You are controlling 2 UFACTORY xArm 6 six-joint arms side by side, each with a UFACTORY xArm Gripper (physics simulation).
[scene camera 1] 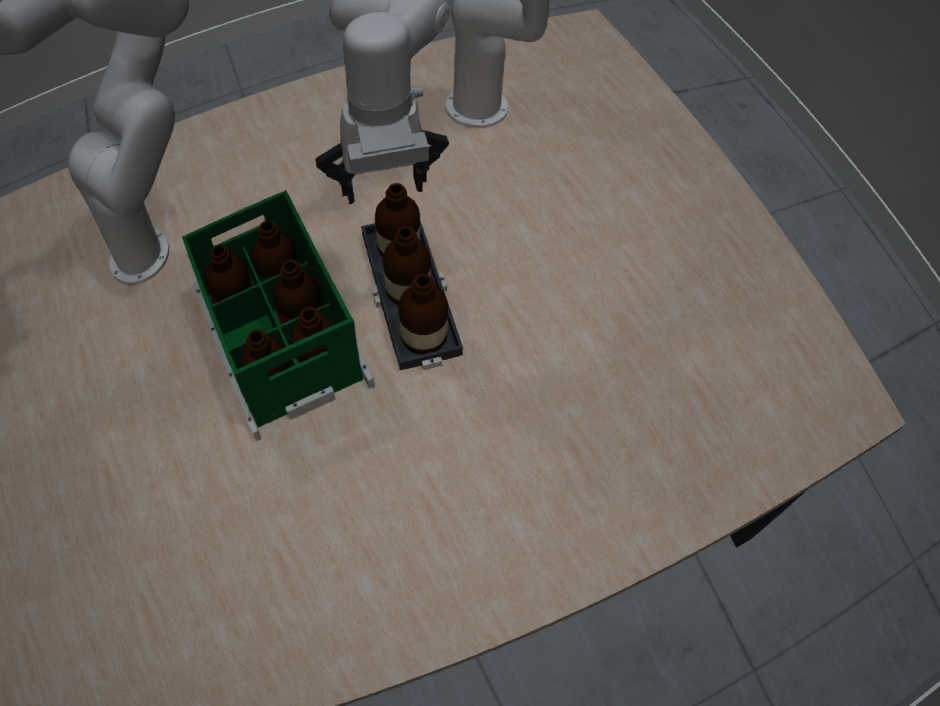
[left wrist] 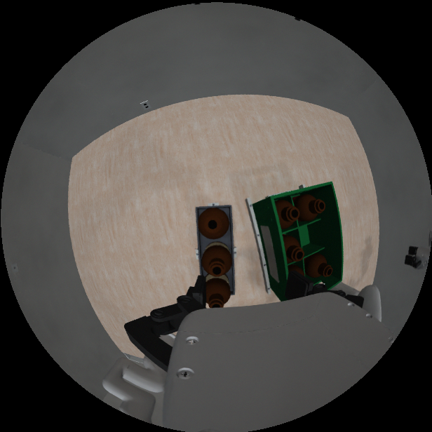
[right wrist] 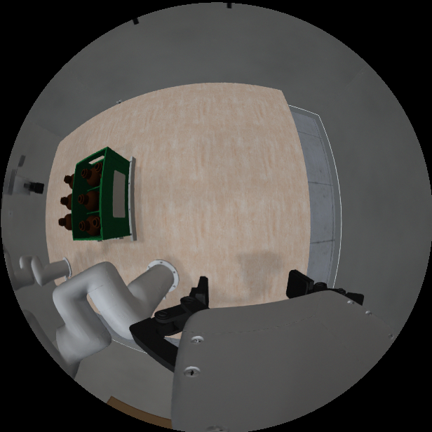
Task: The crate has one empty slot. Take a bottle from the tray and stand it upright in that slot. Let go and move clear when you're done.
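Where they show: left gripper, fingertip midpoint: (scene camera 1: 384,189); left arm's base, link origin: (scene camera 1: 476,107); right arm's base, link origin: (scene camera 1: 139,256).
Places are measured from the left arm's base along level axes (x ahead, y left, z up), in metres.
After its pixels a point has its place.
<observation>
The green crate (scene camera 1: 311,381) {x 0.580, y -0.387, z 0.064 m} (left wrist: 265,211) (right wrist: 107,212) holds several upright brown bottles; its empty slot (scene camera 1: 246,332) {x 0.439, y -0.489, z 0.008 m} (left wrist: 304,235) is the middle one of the picture's left column in the scene view. The dark tray (scene camera 1: 408,359) {x 0.552, y -0.236, z 0.026 m} (left wrist: 201,241) holds three upright brown bottles: a front one (scene camera 1: 423,311) {x 0.529, y -0.208, z 0.118 m} (left wrist: 213,223), a middle one (scene camera 1: 406,262) {x 0.439, y -0.216, z 0.118 m} (left wrist: 216,260) and a back one (scene camera 1: 396,216) {x 0.347, y -0.216, z 0.119 m} (left wrist: 217,291). My left gripper (scene camera 1: 385,193) {x 0.447, y -0.244, z 0.307 m} (left wrist: 248,287) is open and empty, above and behind the tray's back end. My right gripper (right wrist: 249,287) is open and empty, high over the table, well away from the crate.
Pale holders (scene camera 1: 310,402) {x 0.595, y -0.396, z 0.027 m} (left wrist: 258,245) line the crate's base, and small clips (scene camera 1: 431,363) {x 0.560, y -0.202, z 0.014 m} edge the tray. The right arm's base (scene camera 1: 139,262) {x 0.269, y -0.680, z 0.040 m} (right wrist: 164,272) stands behind the crate at the picture's left. The left arm's base (scene camera 1: 477,113) {x 0.046, y -0.010, z 0.028 m} stands at the back.
</observation>
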